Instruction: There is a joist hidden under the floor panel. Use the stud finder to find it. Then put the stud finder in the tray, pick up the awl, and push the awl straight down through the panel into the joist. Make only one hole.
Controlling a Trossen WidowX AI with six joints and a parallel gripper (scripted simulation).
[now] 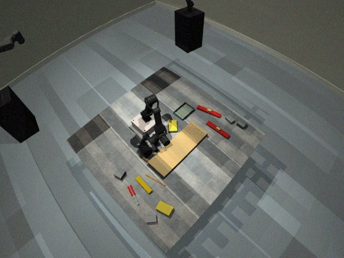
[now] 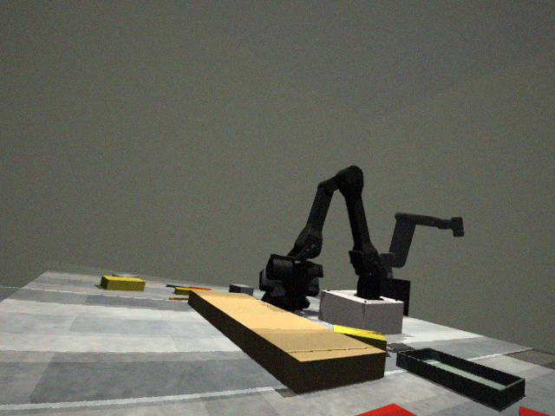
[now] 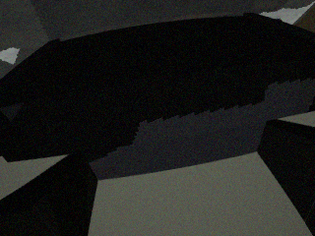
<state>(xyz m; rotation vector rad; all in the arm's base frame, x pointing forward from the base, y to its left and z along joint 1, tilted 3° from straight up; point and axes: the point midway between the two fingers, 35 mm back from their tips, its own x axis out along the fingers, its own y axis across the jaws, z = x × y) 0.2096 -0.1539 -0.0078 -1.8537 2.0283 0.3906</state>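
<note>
My gripper tip is 10 mm past the stud finder and 10 mm above it. From my gripper tip the other things lie so: pencil 250 mm ahead, 60 mm to the right, 60 mm below; awl 60 mm below, 30 mm to the right, 10 mm ahead; yellow bar 230 mm ahead, 160 mm to the right, 60 mm below.
</note>
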